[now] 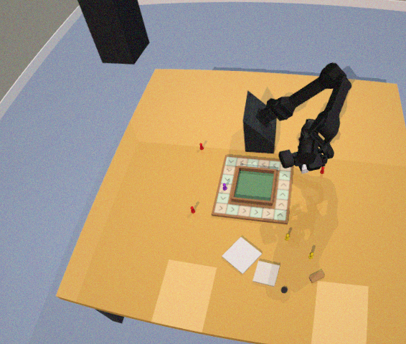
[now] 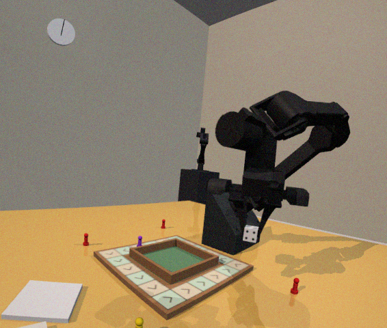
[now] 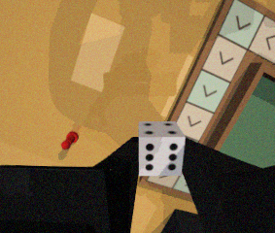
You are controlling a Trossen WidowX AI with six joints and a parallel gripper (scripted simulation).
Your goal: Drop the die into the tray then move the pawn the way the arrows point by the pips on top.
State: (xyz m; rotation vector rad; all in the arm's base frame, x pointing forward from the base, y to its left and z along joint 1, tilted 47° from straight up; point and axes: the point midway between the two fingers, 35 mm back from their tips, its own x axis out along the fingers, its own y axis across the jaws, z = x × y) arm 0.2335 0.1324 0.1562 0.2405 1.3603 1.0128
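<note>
Now: gripper tip 29 cm to the left of the purple pawn, 10 cm above it and 7 cm short of it. The rest, counted from my gripper tip: brown block 35 cm ahead, 12 cm to the left, 12 cm below; then white die right at my gripper tip; then green dice tray 18 cm to the right, 12 cm below, 4 cm ahead.
</note>
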